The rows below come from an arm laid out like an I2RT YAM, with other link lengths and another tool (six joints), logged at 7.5 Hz.
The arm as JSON. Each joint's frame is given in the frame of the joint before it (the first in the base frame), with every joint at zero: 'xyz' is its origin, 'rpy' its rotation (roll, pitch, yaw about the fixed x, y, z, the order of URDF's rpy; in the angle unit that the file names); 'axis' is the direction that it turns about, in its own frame. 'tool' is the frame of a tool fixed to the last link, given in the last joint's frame.
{
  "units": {
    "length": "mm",
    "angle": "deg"
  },
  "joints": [
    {
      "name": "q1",
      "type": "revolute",
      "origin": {
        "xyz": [
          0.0,
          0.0,
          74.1
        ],
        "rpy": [
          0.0,
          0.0,
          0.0
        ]
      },
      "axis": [
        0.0,
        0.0,
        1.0
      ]
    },
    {
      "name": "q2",
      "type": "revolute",
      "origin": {
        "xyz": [
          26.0,
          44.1,
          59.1
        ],
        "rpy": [
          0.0,
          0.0,
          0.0
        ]
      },
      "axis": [
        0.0,
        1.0,
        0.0
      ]
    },
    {
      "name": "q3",
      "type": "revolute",
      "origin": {
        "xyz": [
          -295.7,
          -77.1,
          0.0
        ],
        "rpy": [
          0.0,
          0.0,
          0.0
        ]
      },
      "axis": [
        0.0,
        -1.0,
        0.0
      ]
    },
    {
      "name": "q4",
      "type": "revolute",
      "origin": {
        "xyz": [
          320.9,
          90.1,
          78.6
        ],
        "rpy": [
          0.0,
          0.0,
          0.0
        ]
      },
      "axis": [
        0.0,
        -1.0,
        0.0
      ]
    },
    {
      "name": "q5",
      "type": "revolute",
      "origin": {
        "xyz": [
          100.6,
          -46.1,
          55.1
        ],
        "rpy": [
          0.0,
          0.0,
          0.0
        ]
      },
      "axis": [
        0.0,
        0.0,
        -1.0
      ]
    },
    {
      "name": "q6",
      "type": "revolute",
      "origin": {
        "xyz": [
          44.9,
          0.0,
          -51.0
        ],
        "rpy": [
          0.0,
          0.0,
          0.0
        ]
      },
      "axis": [
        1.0,
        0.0,
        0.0
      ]
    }
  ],
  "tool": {
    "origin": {
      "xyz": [
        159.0,
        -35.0,
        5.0
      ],
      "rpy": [
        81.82,
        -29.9,
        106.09
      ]
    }
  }
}
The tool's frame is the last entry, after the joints.
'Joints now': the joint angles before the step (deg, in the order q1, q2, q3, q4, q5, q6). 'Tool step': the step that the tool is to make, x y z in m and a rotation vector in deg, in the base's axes. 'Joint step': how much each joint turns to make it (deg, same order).
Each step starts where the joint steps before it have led.
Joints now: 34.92, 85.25, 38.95, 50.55, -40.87, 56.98
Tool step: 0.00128, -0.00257, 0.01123, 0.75, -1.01, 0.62
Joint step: -0.71, -0.48, 0.58, 0.34, -1.32, 0.21
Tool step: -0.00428, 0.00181, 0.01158, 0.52, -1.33, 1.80
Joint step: -0.19, -0.44, 0.81, 0.06, -2.02, -0.13
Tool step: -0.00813, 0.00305, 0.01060, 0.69, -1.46, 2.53
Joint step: -0.01, -0.22, 0.54, 0.94, -2.55, 0.15
